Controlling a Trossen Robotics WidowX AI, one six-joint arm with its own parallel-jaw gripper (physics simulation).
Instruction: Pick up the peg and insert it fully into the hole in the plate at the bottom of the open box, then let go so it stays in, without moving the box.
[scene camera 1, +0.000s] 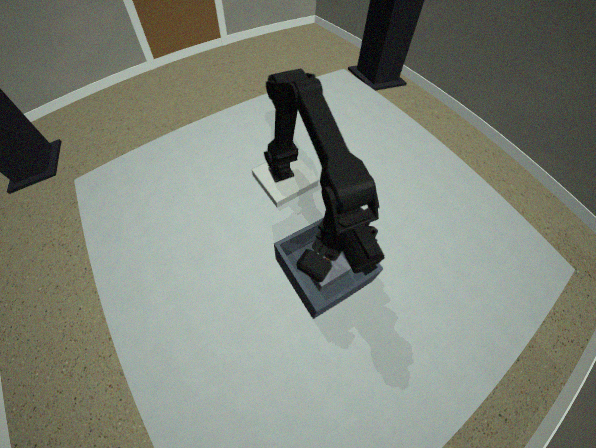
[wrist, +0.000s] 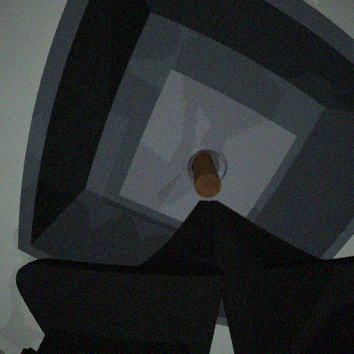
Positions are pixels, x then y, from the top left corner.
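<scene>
I can find my gripper in scene camera 1 (327, 253). The gripper is visible to me in the wrist view (206, 209) as well.
</scene>
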